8 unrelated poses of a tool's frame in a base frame.
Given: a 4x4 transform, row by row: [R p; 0 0 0 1], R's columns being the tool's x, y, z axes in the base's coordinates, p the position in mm. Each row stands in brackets.
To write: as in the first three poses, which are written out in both.
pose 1, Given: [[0.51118, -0.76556, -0.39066, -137.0], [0.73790, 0.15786, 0.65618, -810.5], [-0.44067, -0.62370, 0.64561, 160.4], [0, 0, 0, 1]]
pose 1, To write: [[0.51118, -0.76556, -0.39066, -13.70], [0.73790, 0.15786, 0.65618, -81.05], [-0.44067, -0.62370, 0.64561, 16.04], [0, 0, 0, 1]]
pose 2, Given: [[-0.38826, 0.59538, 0.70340, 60.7], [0.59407, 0.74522, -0.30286, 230.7], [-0.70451, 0.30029, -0.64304, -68.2], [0, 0, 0, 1]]
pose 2, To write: [[-0.38826, 0.59538, 0.70340, 6.07], [0.59407, 0.74522, -0.30286, 23.07], [-0.70451, 0.30029, -0.64304, -6.82], [0, 0, 0, 1]]
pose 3, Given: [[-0.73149, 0.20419, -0.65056, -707.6], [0.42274, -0.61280, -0.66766, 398.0], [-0.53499, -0.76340, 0.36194, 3.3], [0, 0, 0, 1]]
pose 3, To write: [[-0.73149, 0.20419, -0.65056, -70.76], [0.42274, -0.61280, -0.66766, 39.80], [-0.53499, -0.76340, 0.36194, 0.33], [0, 0, 0, 1]]
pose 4, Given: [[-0.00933, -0.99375, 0.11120, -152.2], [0.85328, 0.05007, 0.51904, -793.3], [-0.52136, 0.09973, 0.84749, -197.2], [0, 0, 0, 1]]
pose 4, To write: [[-0.00933, -0.99375, 0.11120, -15.22], [0.85328, 0.05007, 0.51904, -79.33], [-0.52136, 0.09973, 0.84749, -19.72], [0, 0, 0, 1]]
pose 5, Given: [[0.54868, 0.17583, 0.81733, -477.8], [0.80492, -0.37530, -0.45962, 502.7], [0.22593, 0.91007, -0.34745, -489.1], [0, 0, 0, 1]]
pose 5, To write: [[0.54868, 0.17583, 0.81733, -47.78], [0.80492, -0.37530, -0.45962, 50.27], [0.22593, 0.91007, -0.34745, -48.91], [0, 0, 0, 1]]
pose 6, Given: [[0.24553, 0.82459, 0.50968, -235.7], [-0.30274, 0.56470, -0.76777, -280.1], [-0.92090, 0.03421, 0.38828, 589.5], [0, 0, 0, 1]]
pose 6, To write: [[0.24553, 0.82459, 0.50968, -23.57], [-0.30274, 0.56470, -0.76777, -28.01], [-0.92090, 0.03421, 0.38828, 58.95], [0, 0, 0, 1]]
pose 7, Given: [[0.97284, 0.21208, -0.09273, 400.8], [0.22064, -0.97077, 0.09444, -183.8], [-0.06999, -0.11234, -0.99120, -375.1], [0, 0, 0, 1]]
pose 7, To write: [[0.97284, 0.21208, -0.09273, 40.08], [0.22064, -0.97077, 0.09444, -18.38], [-0.06999, -0.11234, -0.99120, -37.51], [0, 0, 0, 1]]
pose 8, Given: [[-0.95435, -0.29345, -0.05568, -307.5], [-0.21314, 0.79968, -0.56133, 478.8], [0.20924, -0.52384, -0.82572, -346.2], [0, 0, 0, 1]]
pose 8, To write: [[-0.95435, -0.29345, -0.05568, -30.75], [-0.21314, 0.79968, -0.56133, 47.88], [0.20924, -0.52384, -0.82572, -34.62], [0, 0, 0, 1]]
